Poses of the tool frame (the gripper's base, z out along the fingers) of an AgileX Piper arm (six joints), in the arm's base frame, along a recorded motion.
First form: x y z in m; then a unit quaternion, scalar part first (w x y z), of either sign.
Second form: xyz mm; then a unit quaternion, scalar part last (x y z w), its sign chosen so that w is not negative. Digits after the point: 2 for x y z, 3 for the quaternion.
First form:
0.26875, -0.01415, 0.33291, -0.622, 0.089, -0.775, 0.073
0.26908, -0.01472, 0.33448, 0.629, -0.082, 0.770, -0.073
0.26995, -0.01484, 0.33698, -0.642, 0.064, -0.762, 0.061
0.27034, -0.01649, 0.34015, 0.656, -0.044, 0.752, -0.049
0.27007, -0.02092, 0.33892, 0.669, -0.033, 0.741, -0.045
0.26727, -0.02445, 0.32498, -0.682, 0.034, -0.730, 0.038
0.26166, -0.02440, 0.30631, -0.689, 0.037, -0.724, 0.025
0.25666, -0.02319, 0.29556, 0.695, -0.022, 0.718, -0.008
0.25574, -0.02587, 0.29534, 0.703, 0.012, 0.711, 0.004
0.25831, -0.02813, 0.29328, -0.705, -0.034, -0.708, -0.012
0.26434, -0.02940, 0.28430, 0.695, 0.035, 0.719, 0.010
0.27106, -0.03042, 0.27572, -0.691, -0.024, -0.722, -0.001
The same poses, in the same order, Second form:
268.75, -14.15, 332.91, -0.089, 0.775, -0.073, 0.622
269.08, -14.72, 334.48, -0.082, 0.770, -0.073, 0.629
269.95, -14.84, 336.98, -0.064, 0.762, -0.061, 0.642
270.34, -16.49, 340.15, -0.044, 0.752, -0.049, 0.656
270.07, -20.92, 338.92, -0.033, 0.741, -0.045, 0.669
267.27, -24.45, 324.98, -0.034, 0.730, -0.038, 0.682
261.66, -24.40, 306.31, -0.037, 0.724, -0.025, 0.689
256.66, -23.19, 295.56, -0.022, 0.718, -0.008, 0.695
255.74, -25.87, 295.34, 0.012, 0.711, 0.004, 0.703
258.31, -28.13, 293.28, 0.034, 0.708, 0.012, 0.705
264.34, -29.40, 284.30, 0.035, 0.719, 0.010, 0.695
271.06, -30.42, 275.72, 0.024, 0.722, 0.001, 0.691

